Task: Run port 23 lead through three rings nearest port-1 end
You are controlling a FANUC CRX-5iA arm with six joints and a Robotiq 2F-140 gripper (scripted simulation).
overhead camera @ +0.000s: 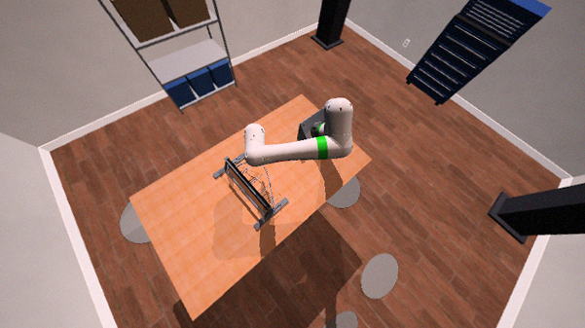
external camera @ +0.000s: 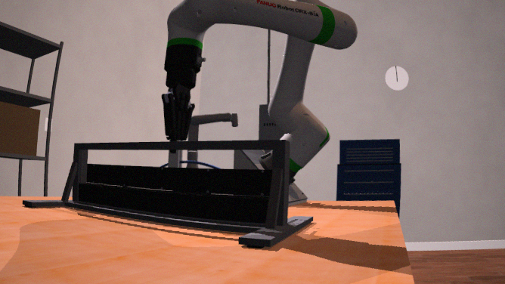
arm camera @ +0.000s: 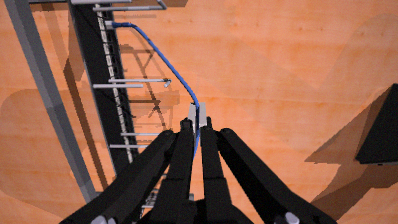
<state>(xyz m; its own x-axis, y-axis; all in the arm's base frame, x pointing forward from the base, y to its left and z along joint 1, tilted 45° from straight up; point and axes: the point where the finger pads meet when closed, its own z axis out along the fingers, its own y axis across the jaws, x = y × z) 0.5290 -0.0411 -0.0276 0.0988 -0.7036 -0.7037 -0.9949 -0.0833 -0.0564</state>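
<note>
The patch panel lies 16 cm ahead of my hand, 8 cm to the left of it and 7 cm below it.
</note>
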